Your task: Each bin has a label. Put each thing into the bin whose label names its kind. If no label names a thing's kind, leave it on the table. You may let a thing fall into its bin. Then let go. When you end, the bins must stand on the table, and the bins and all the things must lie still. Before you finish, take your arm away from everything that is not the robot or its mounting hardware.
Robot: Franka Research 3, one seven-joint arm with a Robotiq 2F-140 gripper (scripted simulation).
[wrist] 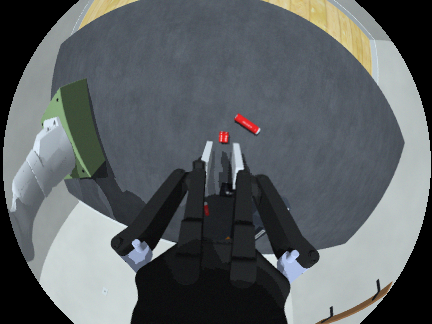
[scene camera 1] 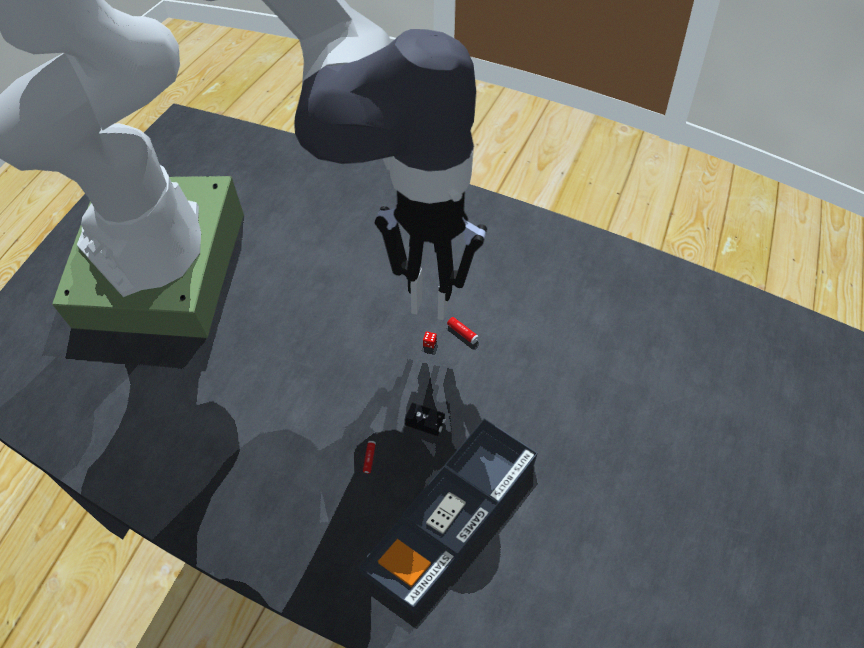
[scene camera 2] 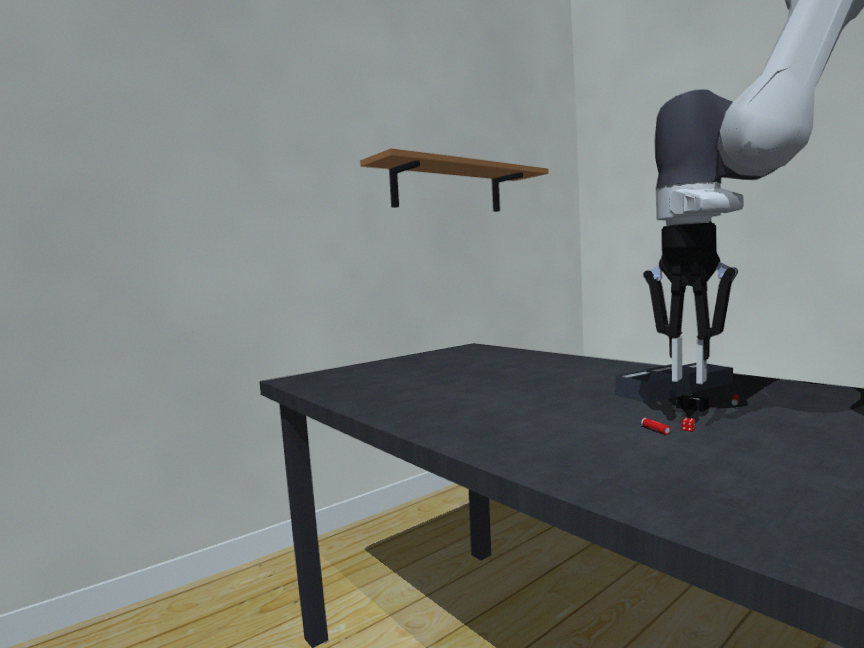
Labels:
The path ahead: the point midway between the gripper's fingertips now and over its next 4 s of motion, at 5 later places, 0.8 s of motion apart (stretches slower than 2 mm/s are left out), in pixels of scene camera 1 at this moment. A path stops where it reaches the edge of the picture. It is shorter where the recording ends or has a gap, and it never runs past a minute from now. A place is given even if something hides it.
My gripper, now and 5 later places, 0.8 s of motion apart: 429,308; 427,317; 431,337; 428,342; 433,335; 434,317

